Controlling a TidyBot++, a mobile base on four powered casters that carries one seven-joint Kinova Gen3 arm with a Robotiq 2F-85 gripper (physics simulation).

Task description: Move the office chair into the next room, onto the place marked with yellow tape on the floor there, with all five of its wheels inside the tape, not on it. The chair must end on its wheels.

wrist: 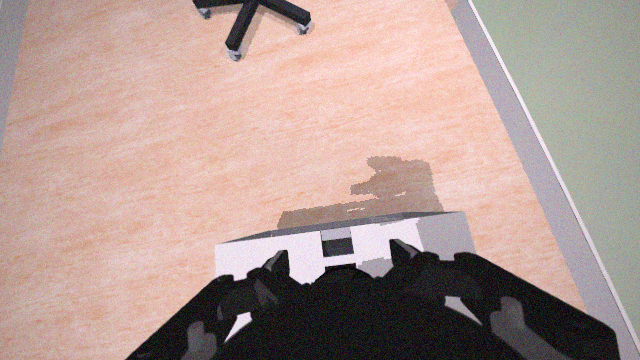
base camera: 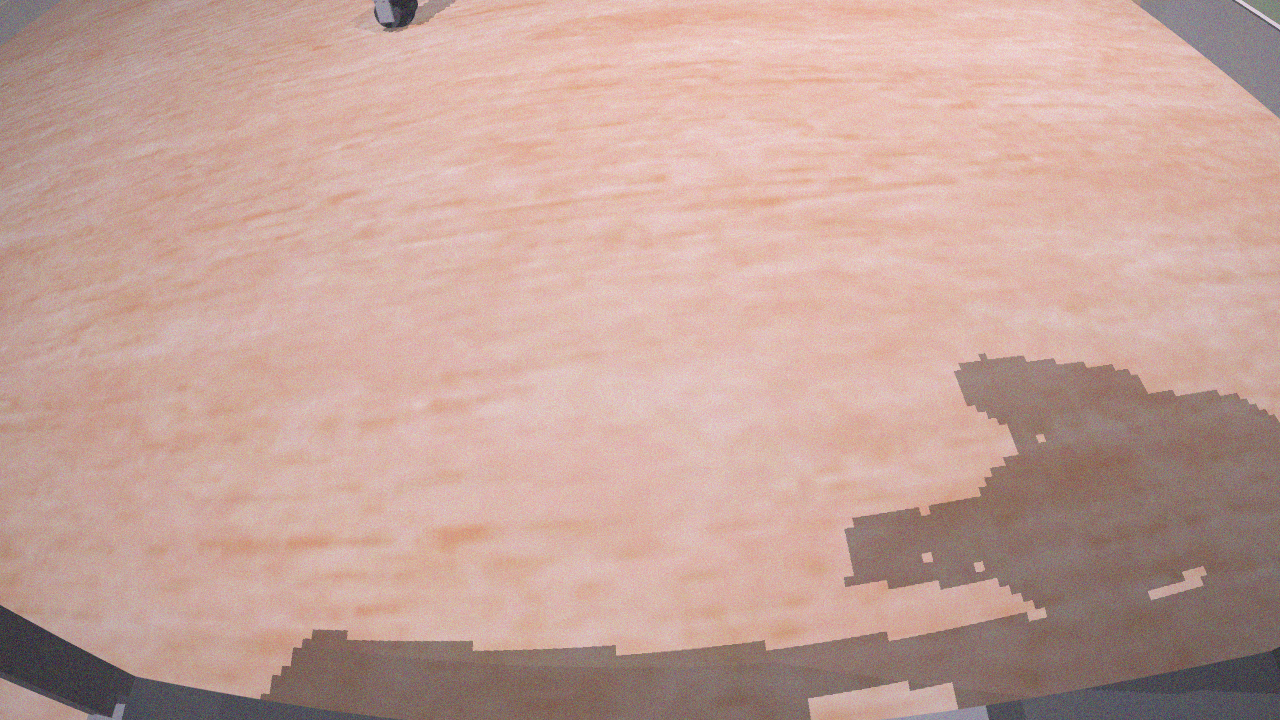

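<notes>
The office chair shows at the top edge of the wrist view, left of centre. Parts of its black star base with three legs and their grey wheels are in view, and the rest is cut off by the frame. In the base camera view one wheel of the chair shows at the top edge, left of centre. My gripper is open and empty, above the white top of the robot's own base, well apart from the chair. The yellow tape does not show in either view.
A green wall with a grey baseboard runs along the right side. Another grey strip stands at the left edge. The robot's shadow falls on the wood-patterned floor in front of the base.
</notes>
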